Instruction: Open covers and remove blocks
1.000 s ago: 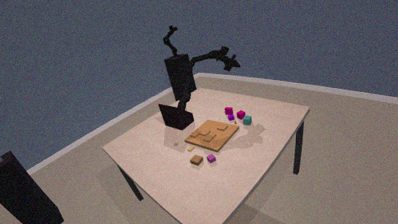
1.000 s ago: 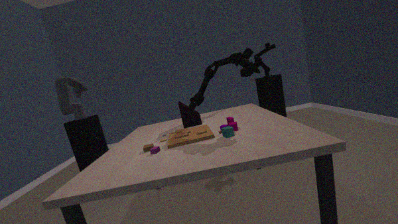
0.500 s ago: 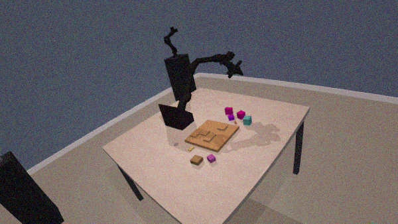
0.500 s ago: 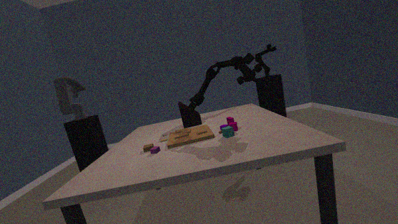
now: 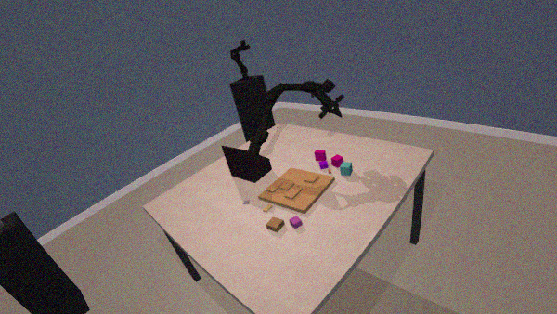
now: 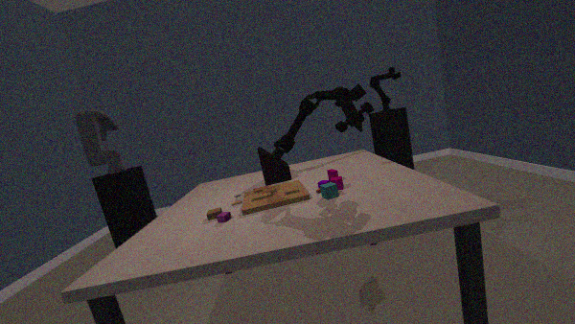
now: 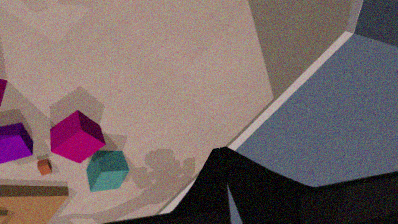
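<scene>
Now: the small orange block 25 cm to the right of my gripper tip, 22 cm below it and 2 cm ahead of it. From my gripper tip the other things lie so: magenta block 20 cm below, 16 cm to the right, 3 cm ahead; then tiny grey block 65 cm to the right, 26 cm behind, 23 cm below; then teal block 22 cm to the right, 20 cm below, 12 cm ahead.
</scene>
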